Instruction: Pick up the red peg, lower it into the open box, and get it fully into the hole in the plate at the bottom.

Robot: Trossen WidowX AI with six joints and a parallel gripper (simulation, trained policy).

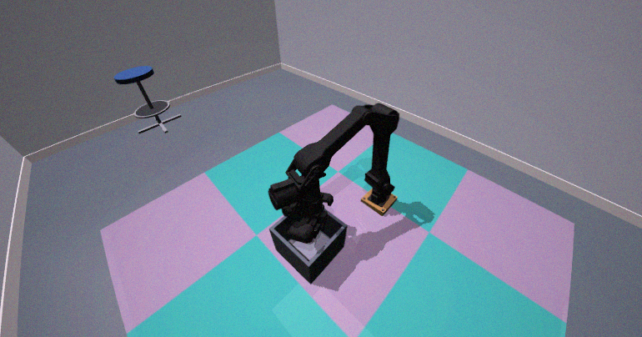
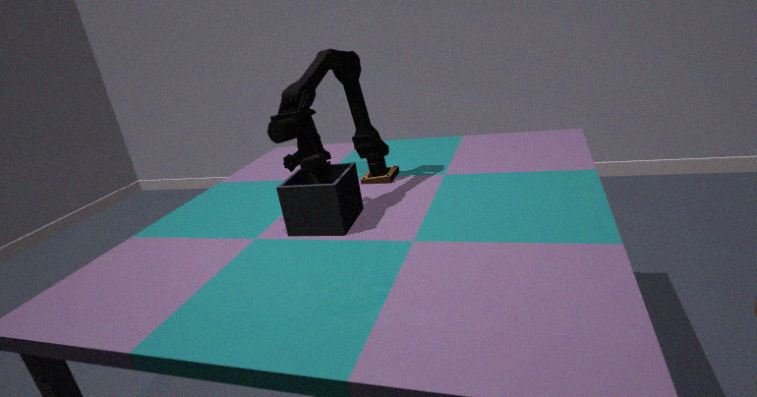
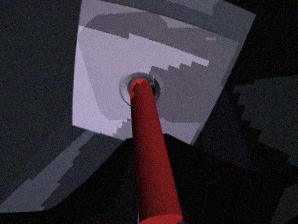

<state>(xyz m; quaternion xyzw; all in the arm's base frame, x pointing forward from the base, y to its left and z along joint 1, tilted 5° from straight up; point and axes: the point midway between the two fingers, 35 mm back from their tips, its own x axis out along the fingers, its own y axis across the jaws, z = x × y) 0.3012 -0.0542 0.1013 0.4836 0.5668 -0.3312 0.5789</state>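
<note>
Now: the red peg 1 cm to the right of my gripper tip, 1 cm below it and 1 cm ahead of it. The rest, counted from my gripper tip: grey plate: 4 cm below, 2 cm to the right, 1 cm ahead.
</note>
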